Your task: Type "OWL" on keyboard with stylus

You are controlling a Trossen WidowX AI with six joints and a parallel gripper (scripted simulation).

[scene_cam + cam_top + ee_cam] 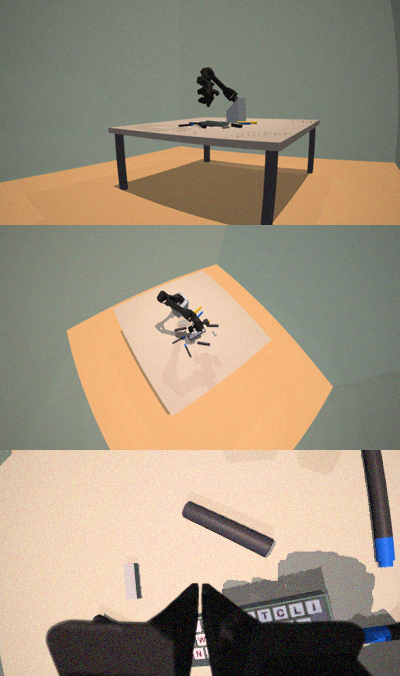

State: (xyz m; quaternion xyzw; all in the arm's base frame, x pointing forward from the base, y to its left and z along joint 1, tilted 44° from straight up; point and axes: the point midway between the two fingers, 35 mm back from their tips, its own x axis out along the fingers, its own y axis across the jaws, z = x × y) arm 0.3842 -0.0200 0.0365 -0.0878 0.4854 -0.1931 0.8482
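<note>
Right now my gripper tip is 250 mm past the blue stylus, 200 mm to the right of it and 130 mm above it. Also, from my gripper tip: grey block: 160 mm behind, 130 mm below, 50 mm to the left; yellow-tipped marker: 170 mm to the left, 140 mm behind, 130 mm below; yellow cylinder: 290 mm behind, 170 mm to the left, 130 mm below.
</note>
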